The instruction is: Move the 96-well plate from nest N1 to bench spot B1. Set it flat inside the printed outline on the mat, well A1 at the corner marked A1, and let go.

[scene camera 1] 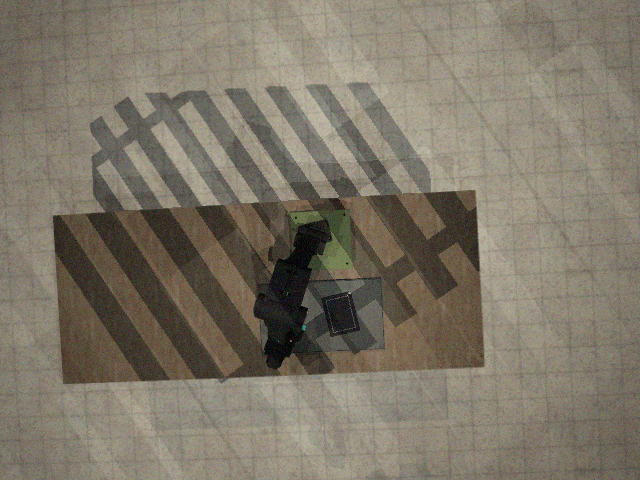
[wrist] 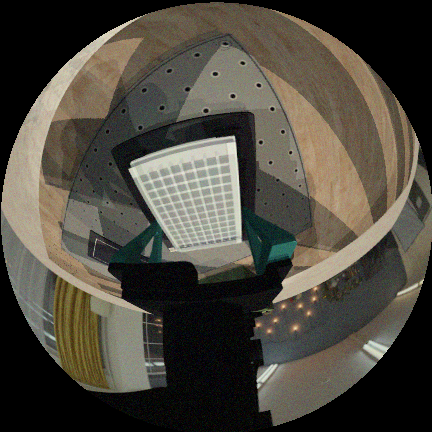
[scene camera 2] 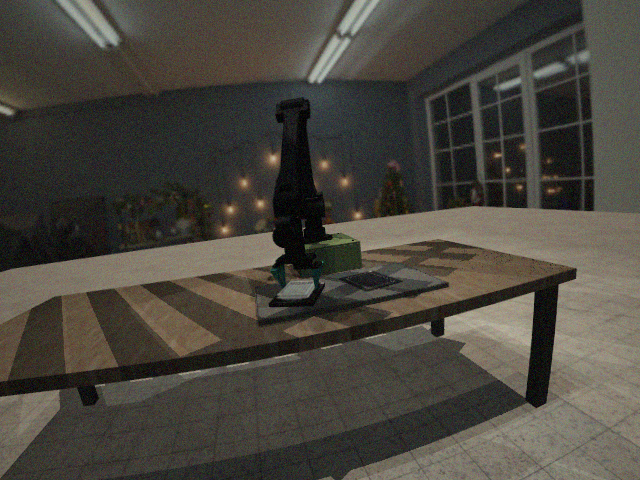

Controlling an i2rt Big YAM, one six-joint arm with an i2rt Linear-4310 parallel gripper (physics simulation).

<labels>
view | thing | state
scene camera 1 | dark outlined rectangle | -
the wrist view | gripper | -
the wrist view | black nest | touched by the gripper
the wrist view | white well plate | on a black nest
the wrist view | dark outlined rectangle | -
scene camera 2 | gripper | -
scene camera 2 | dark outlined rectangle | -
</labels>
